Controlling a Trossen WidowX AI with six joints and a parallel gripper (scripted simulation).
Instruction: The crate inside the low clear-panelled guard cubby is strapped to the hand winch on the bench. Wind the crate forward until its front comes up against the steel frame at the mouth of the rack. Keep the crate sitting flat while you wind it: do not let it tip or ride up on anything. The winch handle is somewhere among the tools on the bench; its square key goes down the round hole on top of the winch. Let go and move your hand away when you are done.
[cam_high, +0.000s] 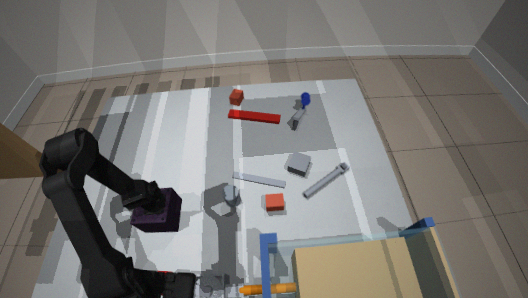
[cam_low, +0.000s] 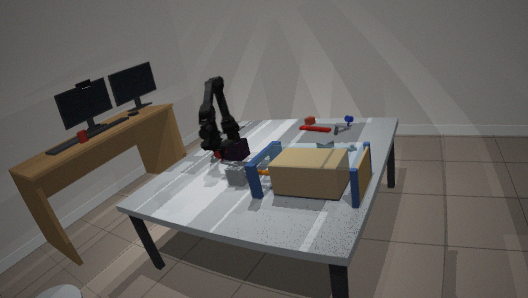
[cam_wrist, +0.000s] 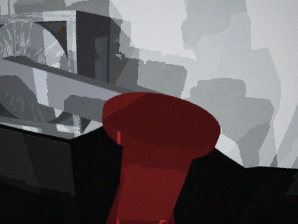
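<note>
My gripper tip is now 40 mm short of the red-knobbed handle, 10 mm to the left of it and 10 mm above it. Round my gripper tip: grey winch (80 mm below, 80 mm ahead, 30 mm to the right); red knob (20 mm above); blue steel frame (260 mm ahead, 30 mm to the right, 10 mm below).
</note>
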